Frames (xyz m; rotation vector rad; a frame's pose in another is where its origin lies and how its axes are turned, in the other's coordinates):
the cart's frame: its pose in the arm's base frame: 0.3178 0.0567 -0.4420 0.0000 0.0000 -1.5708
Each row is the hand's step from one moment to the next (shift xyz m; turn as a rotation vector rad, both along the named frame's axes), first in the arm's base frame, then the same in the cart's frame.
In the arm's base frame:
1: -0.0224 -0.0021 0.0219 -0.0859 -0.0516 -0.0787
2: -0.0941 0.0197 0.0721 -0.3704 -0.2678 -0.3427
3: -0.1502 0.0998 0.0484 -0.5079 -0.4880 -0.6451
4: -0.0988 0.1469 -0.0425 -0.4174 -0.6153 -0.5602
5: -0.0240 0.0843 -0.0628 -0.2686 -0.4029 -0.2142
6: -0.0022 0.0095 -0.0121 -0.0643 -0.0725 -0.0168
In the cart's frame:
1: 0.0021 -0.0224 0.0219 0.0516 -0.0859 -0.0787
2: -0.0197 -0.0941 0.0721 0.2678 -0.3704 -0.3427
3: -0.0998 -0.1502 0.0484 0.4880 -0.5079 -0.6451
4: -0.1469 -0.0988 -0.0425 0.6153 -0.4174 -0.5602
5: -0.0843 -0.0240 -0.0628 0.4029 -0.2686 -0.2142
6: -0.0095 -0.0022 -0.0121 0.0725 -0.0643 -0.0168

